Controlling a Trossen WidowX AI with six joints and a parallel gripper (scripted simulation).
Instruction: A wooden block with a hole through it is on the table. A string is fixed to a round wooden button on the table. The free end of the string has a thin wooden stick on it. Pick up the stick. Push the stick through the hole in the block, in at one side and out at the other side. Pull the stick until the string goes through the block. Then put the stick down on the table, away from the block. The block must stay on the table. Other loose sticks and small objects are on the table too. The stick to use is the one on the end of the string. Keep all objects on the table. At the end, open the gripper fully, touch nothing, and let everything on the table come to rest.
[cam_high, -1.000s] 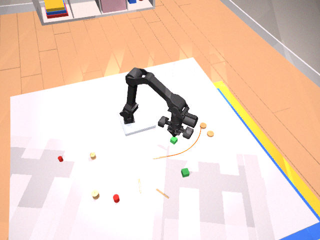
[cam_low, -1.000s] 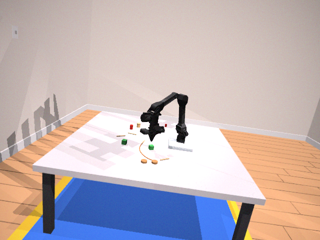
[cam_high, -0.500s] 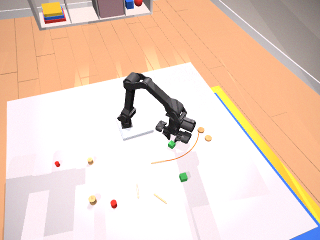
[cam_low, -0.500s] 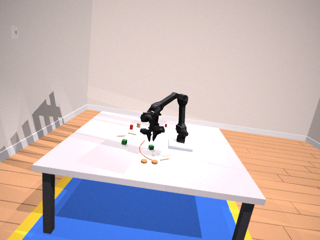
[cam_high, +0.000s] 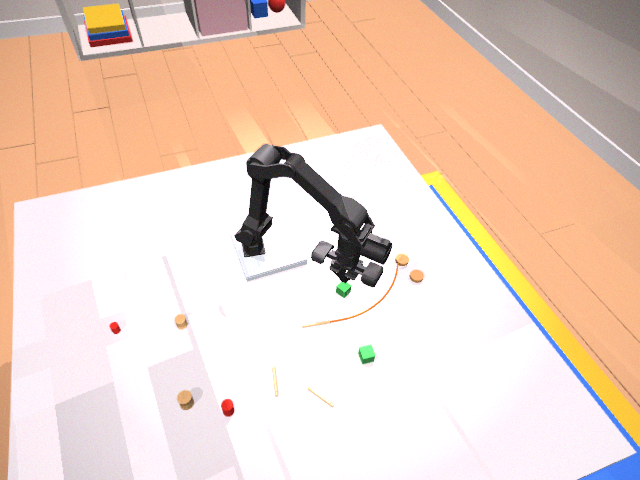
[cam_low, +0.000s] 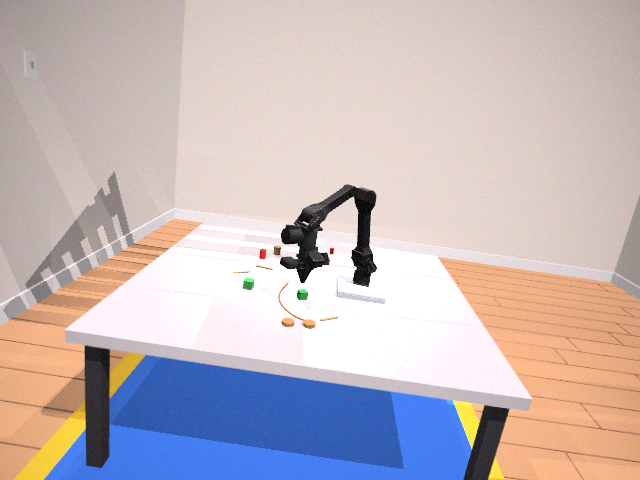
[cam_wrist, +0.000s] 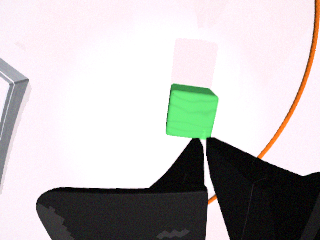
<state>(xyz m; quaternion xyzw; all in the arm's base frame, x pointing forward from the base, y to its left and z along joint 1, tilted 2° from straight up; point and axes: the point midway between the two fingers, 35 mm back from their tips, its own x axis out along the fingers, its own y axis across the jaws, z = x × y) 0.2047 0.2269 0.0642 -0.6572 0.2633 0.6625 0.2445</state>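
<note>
The green block is 10 mm behind my gripper tip and 40 mm below it.
</note>
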